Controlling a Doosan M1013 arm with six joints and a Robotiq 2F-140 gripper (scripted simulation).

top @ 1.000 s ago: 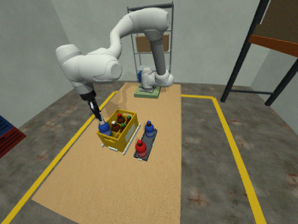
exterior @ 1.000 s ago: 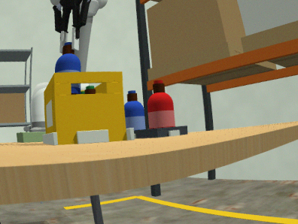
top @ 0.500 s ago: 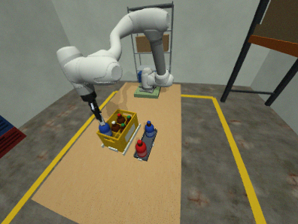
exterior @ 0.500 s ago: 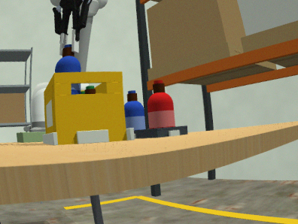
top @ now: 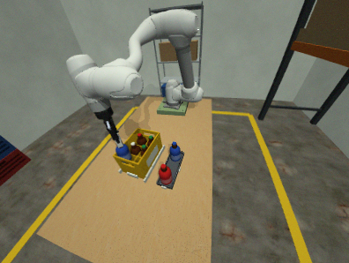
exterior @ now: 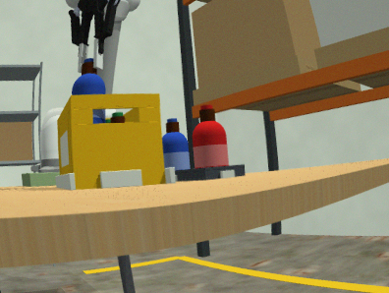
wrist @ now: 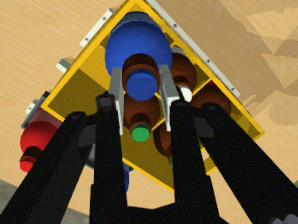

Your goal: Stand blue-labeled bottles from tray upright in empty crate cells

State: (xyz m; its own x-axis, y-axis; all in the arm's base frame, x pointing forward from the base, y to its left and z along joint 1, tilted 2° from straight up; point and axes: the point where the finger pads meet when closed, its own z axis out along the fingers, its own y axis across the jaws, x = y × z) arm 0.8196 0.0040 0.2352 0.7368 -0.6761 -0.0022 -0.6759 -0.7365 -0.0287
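My gripper is now 9 cm past the yellow crate, 4 cm to the right of it and 19 cm above it. Also, from my hand: red-labeled bottle (26 cm to the left, 19 cm below); then dark tray (9 cm behind, 26 cm to the left, 26 cm below).
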